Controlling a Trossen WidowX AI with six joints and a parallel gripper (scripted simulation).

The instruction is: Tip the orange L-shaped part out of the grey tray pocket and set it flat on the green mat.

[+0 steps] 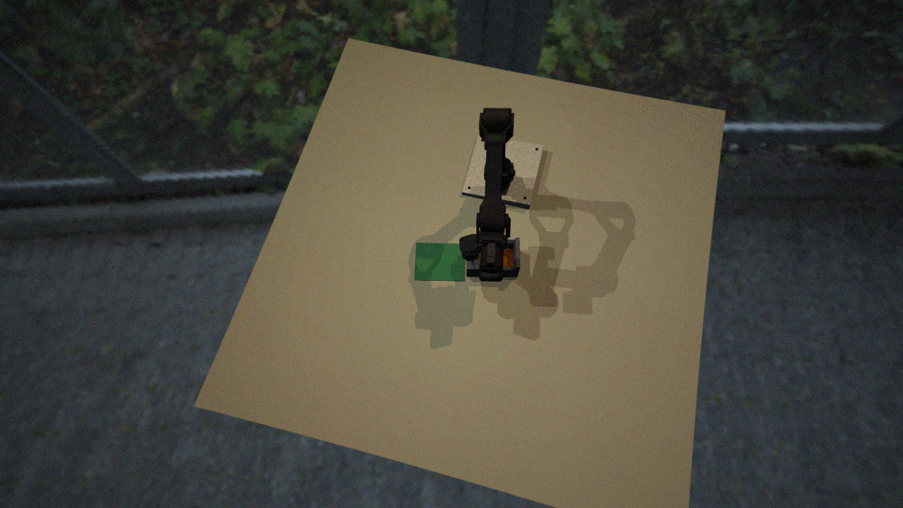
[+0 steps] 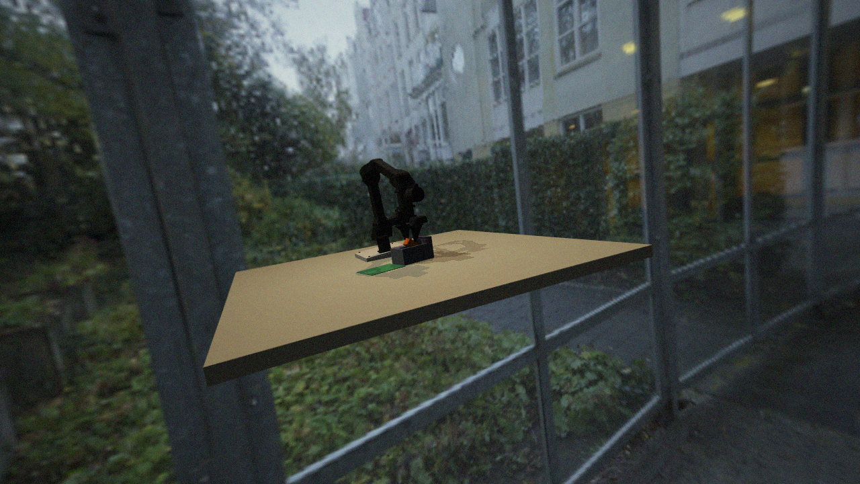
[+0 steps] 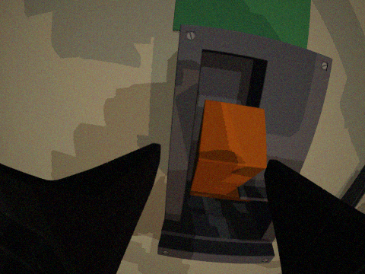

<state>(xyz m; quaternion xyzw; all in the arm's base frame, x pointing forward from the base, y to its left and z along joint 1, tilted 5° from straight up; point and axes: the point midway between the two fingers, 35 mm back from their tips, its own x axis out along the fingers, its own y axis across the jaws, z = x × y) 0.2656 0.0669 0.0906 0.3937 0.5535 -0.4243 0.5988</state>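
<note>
The orange L-shaped part lies 30 mm behind my gripper tip, 30 mm to the left of it and 40 mm below it. Also, from my gripper tip: green mat 30 mm ahead, 140 mm to the right, 100 mm below.
</note>
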